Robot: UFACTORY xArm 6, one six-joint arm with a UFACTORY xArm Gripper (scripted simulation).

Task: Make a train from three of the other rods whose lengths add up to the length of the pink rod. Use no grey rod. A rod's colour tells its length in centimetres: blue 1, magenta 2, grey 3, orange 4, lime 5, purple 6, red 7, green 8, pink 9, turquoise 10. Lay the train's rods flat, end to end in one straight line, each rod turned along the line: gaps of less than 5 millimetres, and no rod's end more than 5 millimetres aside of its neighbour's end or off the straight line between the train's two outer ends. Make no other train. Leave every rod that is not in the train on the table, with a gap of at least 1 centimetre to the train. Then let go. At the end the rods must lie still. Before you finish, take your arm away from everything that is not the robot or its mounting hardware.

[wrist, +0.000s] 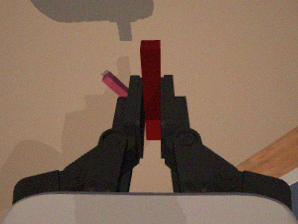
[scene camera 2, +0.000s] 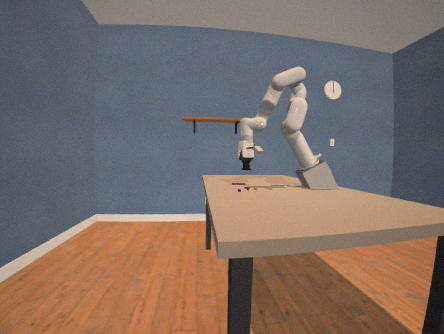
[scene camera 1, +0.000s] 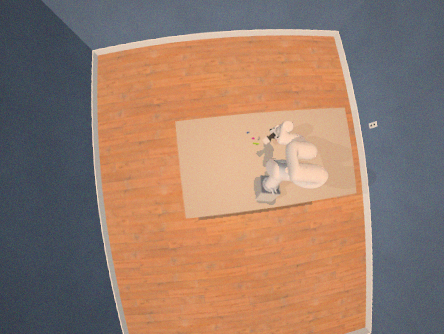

Note:
In view: the gripper (wrist: 152, 93) and a red rod (wrist: 150, 52).

